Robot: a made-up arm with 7 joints.
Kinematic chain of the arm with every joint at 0, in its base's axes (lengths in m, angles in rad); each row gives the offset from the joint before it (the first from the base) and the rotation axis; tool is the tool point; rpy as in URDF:
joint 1: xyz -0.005 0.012 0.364 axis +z
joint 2: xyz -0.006 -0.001 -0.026 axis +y
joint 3: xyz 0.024 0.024 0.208 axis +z
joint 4: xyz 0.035 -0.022 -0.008 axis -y
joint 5: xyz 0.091 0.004 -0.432 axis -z
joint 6: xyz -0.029 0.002 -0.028 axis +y
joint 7: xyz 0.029 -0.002 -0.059 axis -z
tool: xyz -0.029 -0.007 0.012 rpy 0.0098 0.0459 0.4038
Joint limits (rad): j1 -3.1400..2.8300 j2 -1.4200..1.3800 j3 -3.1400..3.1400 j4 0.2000..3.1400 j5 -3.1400..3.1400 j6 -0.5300..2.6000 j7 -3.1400..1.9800
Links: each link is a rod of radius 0.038 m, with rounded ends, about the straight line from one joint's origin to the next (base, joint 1, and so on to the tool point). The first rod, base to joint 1, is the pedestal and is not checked.
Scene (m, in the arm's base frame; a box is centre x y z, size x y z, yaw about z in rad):
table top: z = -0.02
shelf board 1: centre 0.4 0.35 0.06 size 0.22 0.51 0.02 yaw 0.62
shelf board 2: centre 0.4 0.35 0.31 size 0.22 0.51 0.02 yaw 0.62
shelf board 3: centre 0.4 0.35 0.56 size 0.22 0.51 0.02 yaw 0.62
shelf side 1: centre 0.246 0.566 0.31 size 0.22 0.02 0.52 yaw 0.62
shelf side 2: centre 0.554 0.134 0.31 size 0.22 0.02 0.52 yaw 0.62
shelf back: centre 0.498 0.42 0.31 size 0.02 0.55 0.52 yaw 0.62
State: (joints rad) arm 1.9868 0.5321 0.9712 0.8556 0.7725 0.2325 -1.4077
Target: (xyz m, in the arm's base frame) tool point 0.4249 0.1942 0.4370
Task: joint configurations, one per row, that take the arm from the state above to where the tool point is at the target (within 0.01 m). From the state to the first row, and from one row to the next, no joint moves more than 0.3 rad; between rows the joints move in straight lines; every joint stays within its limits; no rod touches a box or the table.
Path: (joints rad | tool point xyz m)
1: 1.7977 0.2749 0.7676 0.7619 0.8255 0.1236 -1.4282 | -0.3669 0.2461 0.1211
2: 1.6087 0.0178 0.5639 0.6683 0.8784 0.0146 -1.4488 | -0.2253 0.3817 0.1762
3: 1.4196 -0.2394 0.3603 0.5746 0.9314 -0.0943 -1.4693 | -0.0554 0.4356 0.2509
4: 1.2306 -0.4965 0.1567 0.4810 0.9843 -0.2032 -1.4899 | 0.1032 0.4070 0.3255
5: 1.0415 -0.7537 -0.0469 0.3873 1.0373 -0.3121 -1.5104 | 0.2199 0.3192 0.3846
6: 0.8525 -1.0108 -0.2506 0.2937 1.0903 -0.4211 -1.5310 | 0.2826 0.2072 0.4209
7: 0.6634 -1.2680 -0.4542 0.2000 1.1432 -0.5300 -1.5515 | 0.2982 0.1037 0.4370
8: 0.6808 -0.9831 -0.3973 0.4093 1.0116 -0.3481 -1.5102 | 0.3429 0.1144 0.4501
9: 0.6982 -0.6982 -0.3404 0.6185 0.8800 -0.1663 -1.4689 | 0.3863 0.1457 0.4522
10: 0.7156 -0.4134 -0.2835 0.8278 0.7484 0.0156 -1.4276 | 0.4249 0.1942 0.4370

